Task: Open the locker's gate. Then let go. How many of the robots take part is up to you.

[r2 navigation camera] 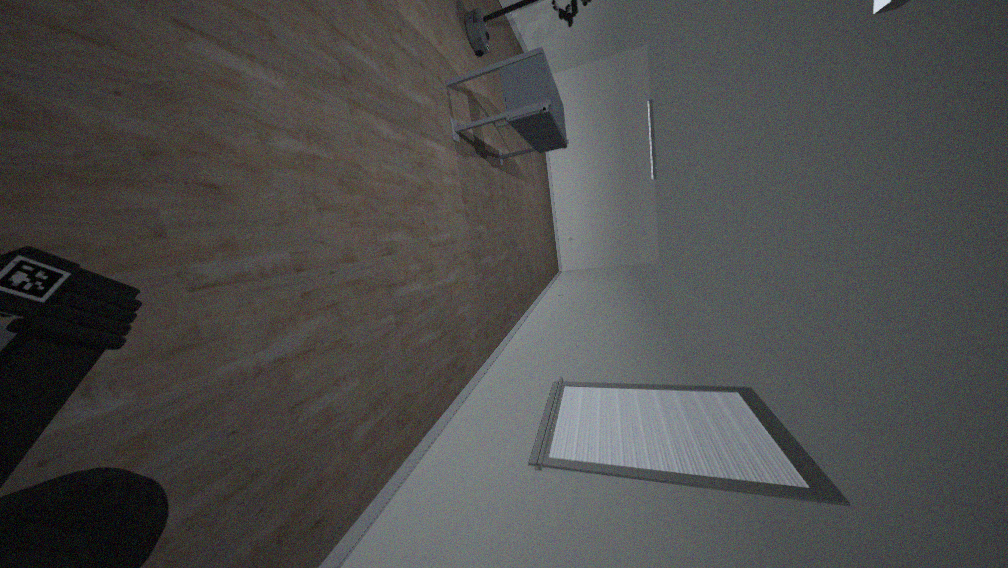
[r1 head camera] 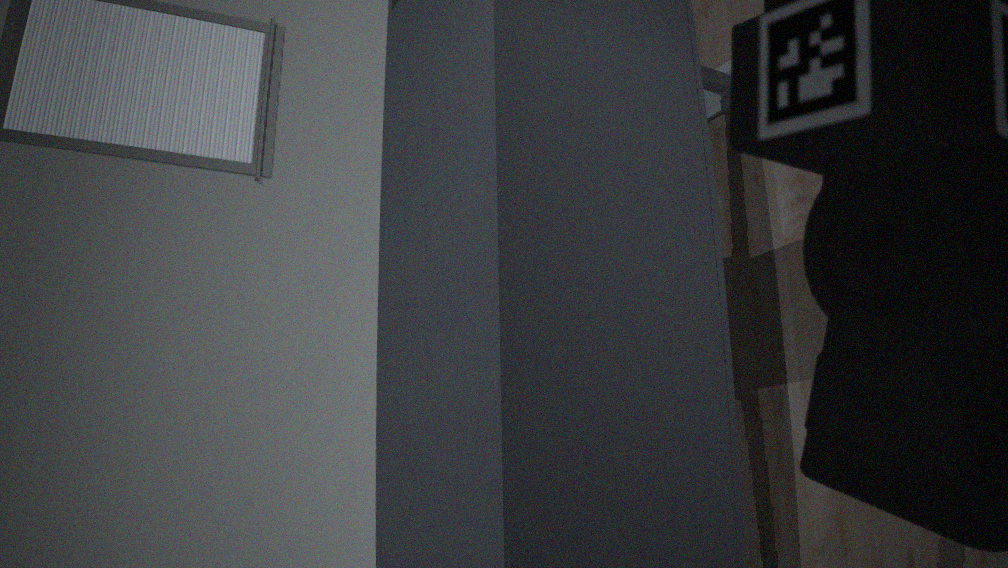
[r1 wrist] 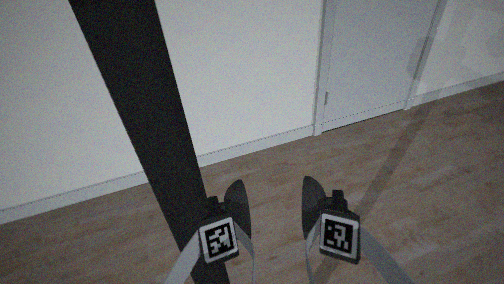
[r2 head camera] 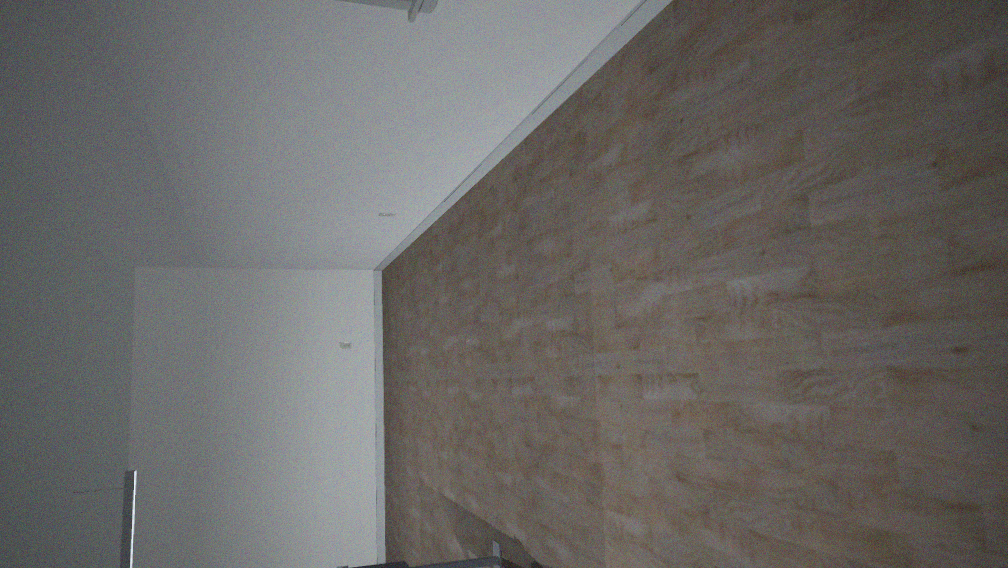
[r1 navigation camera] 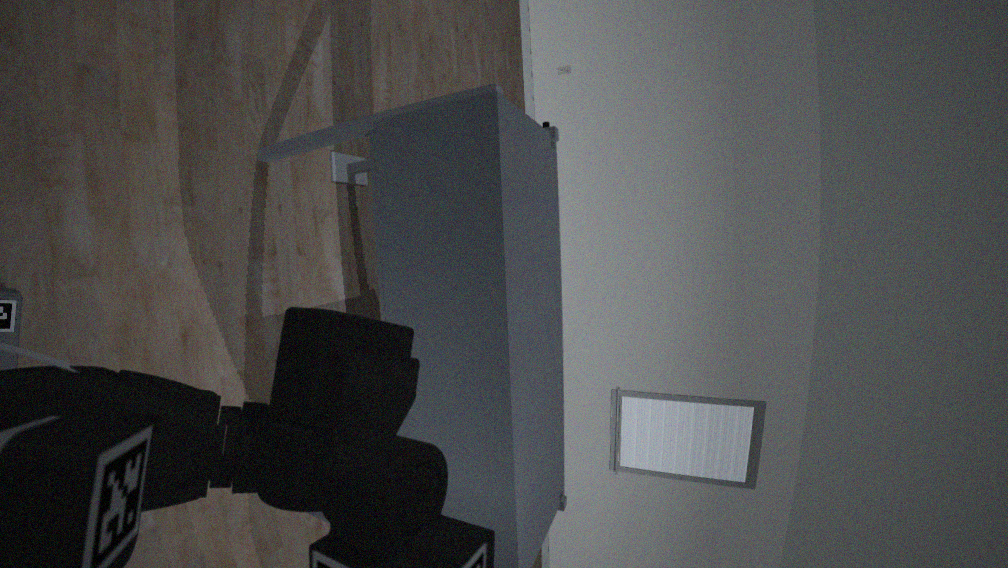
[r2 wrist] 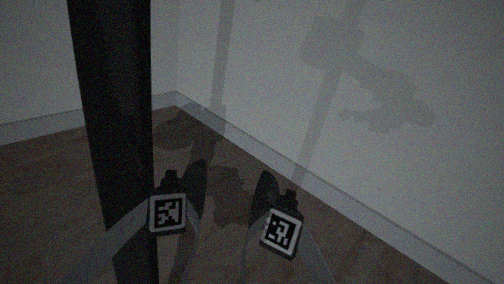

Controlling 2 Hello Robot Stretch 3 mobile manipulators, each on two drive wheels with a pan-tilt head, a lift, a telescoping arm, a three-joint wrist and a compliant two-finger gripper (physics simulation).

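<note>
The locker is a long grey box on thin legs against a wall. Its grey body [r1 head camera: 606,282] [r1 navigation camera: 444,246] fills the middle of r1's head and navigation views; it stands far off in r2's navigation view [r2 navigation camera: 529,79]. I cannot tell its gate apart, nor whether the gate is ajar. The r1 gripper [r1 wrist: 275,207] is open and empty, apart from the locker, over floor and facing a wall with a door. The r2 gripper [r2 wrist: 230,196] is open and empty, near a room corner and far from the locker.
Beside r1's gripper stands a black mast [r1 wrist: 145,100]; r2's mast [r2 wrist: 117,100] is left of its fingers. A white door [r1 wrist: 377,60] is in the wall ahead of r1's gripper. A window [r1 navigation camera: 684,437] [r2 navigation camera: 677,433] shows in a wall. The other robot's base [r2 navigation camera: 477,31] stands beyond the locker.
</note>
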